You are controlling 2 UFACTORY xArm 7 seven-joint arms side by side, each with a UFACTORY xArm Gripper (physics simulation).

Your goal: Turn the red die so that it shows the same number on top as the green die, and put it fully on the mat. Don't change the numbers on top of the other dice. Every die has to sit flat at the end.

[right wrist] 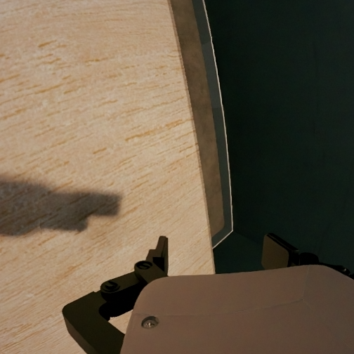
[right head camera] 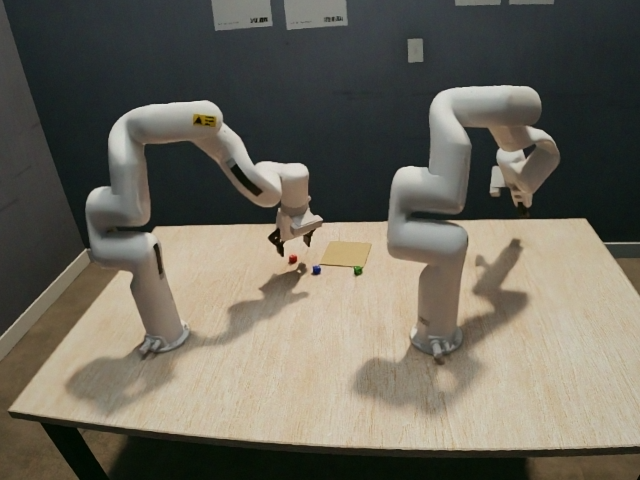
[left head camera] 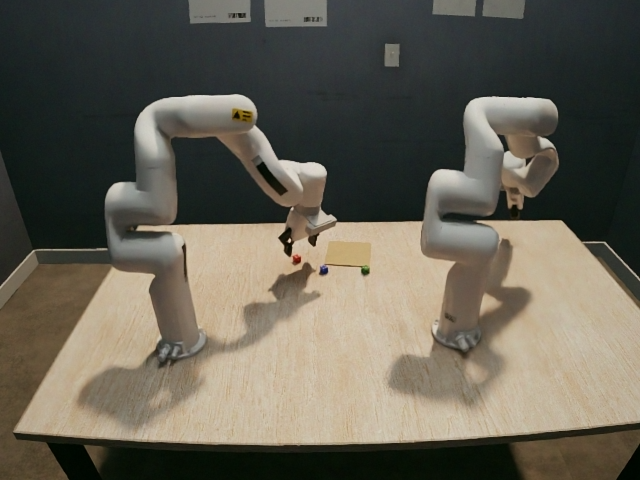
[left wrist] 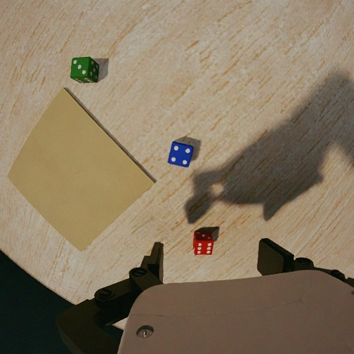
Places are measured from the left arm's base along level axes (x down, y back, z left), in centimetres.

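Where they show: left gripper, fingertip midpoint: (right head camera: 293,249) (left head camera: 299,249); right gripper, fingertip midpoint: (right head camera: 526,203) (left head camera: 515,205); left arm's base at its link origin: (right head camera: 167,336) (left head camera: 181,342); right arm's base at its link origin: (right head camera: 436,336) (left head camera: 455,332).
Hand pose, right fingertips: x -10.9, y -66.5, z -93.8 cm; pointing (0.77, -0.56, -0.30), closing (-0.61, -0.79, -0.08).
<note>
Things, the pixels of their centre, and the offset from my right fingertips. Level surfaces: height alone.
- red die at the middle of its body: (left head camera: 296,258) (right head camera: 293,258) dx +9.9, dy +26.3, dz +71.4 cm
- mat at the middle of its body: (right head camera: 346,253) (left head camera: 348,253) dx +10.7, dy +20.1, dz +55.8 cm
- green die at the middle of its body: (right head camera: 358,270) (left head camera: 365,270) dx +9.9, dy +30.0, dz +49.8 cm
- blue die at the middle of its body: (right head camera: 316,269) (left head camera: 324,269) dx +9.9, dy +31.2, dz +62.2 cm
- wooden table at its surface level: dx +10.9 cm
The red die (left head camera: 296,258) (right head camera: 293,258) (left wrist: 203,243) sits on the table left of the mat (left head camera: 347,253) (right head camera: 345,253) (left wrist: 80,170). In the left wrist view its top appears to show six. The green die (left head camera: 365,269) (right head camera: 357,270) (left wrist: 84,70) sits off the mat near its corner; its top appears to show three. The blue die (left head camera: 323,269) (right head camera: 316,269) (left wrist: 180,154) sits off the mat with four on top. My left gripper (left head camera: 300,249) (right head camera: 295,250) (left wrist: 212,256) is open and empty above the red die. My right gripper (left head camera: 514,213) (right head camera: 523,210) (right wrist: 216,251) is open and empty, away at the right.
The wooden table (left head camera: 320,361) (right head camera: 310,372) (left wrist: 280,60) (right wrist: 100,90) carries both arm bases. Its far edge lies beyond the mat. The right gripper hangs by the far edge, which shows in the right wrist view. The left arm casts a shadow near the blue and red dice.
</note>
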